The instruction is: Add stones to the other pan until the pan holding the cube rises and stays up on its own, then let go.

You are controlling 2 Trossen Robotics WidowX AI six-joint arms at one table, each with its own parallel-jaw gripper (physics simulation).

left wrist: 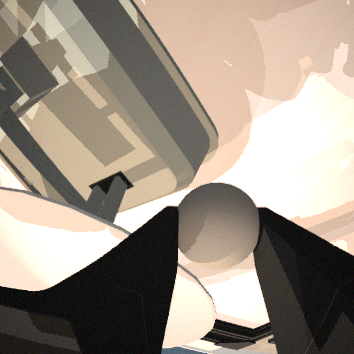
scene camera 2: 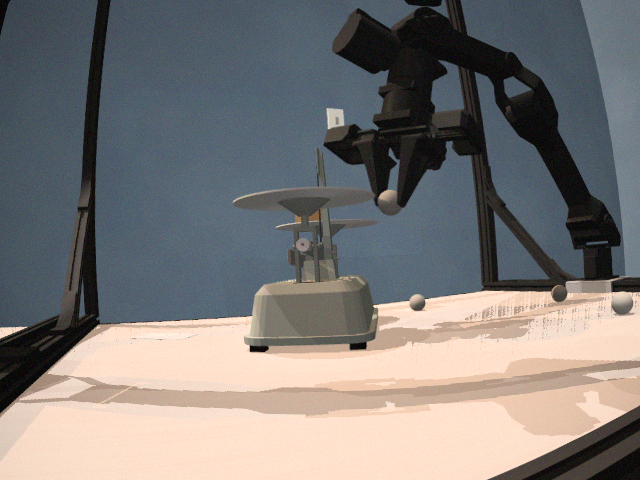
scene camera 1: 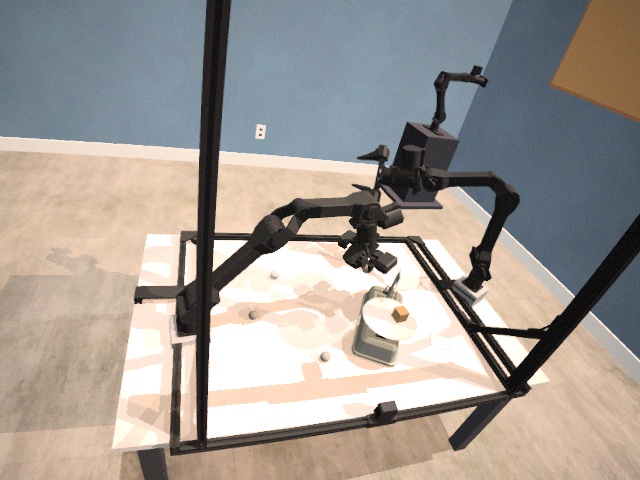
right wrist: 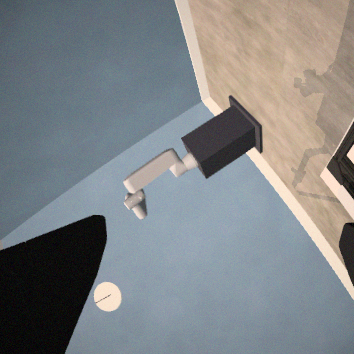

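Where they show: left gripper, between the fingertips: [left wrist: 215,218] [scene camera 2: 389,206] [scene camera 1: 366,269]; right gripper, between the fingertips: [scene camera 1: 354,171] [right wrist: 230,233]; left arm's base, origin of its link: [scene camera 2: 598,279] [scene camera 1: 189,326]; right arm's base, origin of its link: [scene camera 1: 472,284].
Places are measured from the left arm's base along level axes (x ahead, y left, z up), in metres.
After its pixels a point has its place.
Note:
A grey balance scale [scene camera 1: 372,345] {y -0.190, x 0.463, z 0.033 m} [scene camera 2: 313,310] {y 0.013, x 0.621, z 0.020 m} [left wrist: 168,116] {y -0.002, x 0.552, z 0.026 m} stands on the table. An orange cube [scene camera 1: 401,313] [scene camera 2: 308,217] sits on one pan [scene camera 1: 380,324] {y -0.190, x 0.457, z 0.123 m} [scene camera 2: 351,223] {y -0.140, x 0.475, z 0.121 m}, which hangs lower. The other pan [scene camera 2: 270,199] {y -0.013, x 0.649, z 0.133 m} [left wrist: 53,246] {y -0.028, x 0.559, z 0.134 m} is empty and sits higher. My left gripper [scene camera 1: 367,267] {y 0.020, x 0.526, z 0.122 m} [scene camera 2: 391,192] {y 0.020, x 0.526, z 0.122 m} [left wrist: 215,218] {y 0.020, x 0.526, z 0.122 m} is shut on a grey stone [scene camera 2: 389,203] {y 0.030, x 0.533, z 0.124 m} [left wrist: 218,232] {y 0.017, x 0.515, z 0.137 m}. It holds the stone just beside the empty pan's rim, at about rim height. My right gripper [scene camera 1: 369,170] [right wrist: 230,233] {y 0.289, x 0.554, z 0.323 m} is open and empty, raised high behind the table.
Three loose stones [scene camera 1: 273,274] {y 0.170, x 0.285, z 0.001 m} [scene camera 1: 252,314] {y 0.009, x 0.176, z 0.003 m} [scene camera 1: 325,356] {y -0.174, x 0.333, z 0.003 m} lie on the table; two also show in scene camera 2 [scene camera 2: 417,302] {y -0.157, x 0.346, z -0.006 m} [scene camera 2: 556,292] {y 0.018, x 0.194, z -0.005 m}. A black frame rail [scene camera 1: 385,413] {y -0.376, x 0.404, z 0.023 m} rims the table, with a tall post [scene camera 1: 209,190] {y -0.317, x -0.009, z 0.594 m}. A dark box [scene camera 1: 428,148] [right wrist: 221,140] stands beyond.

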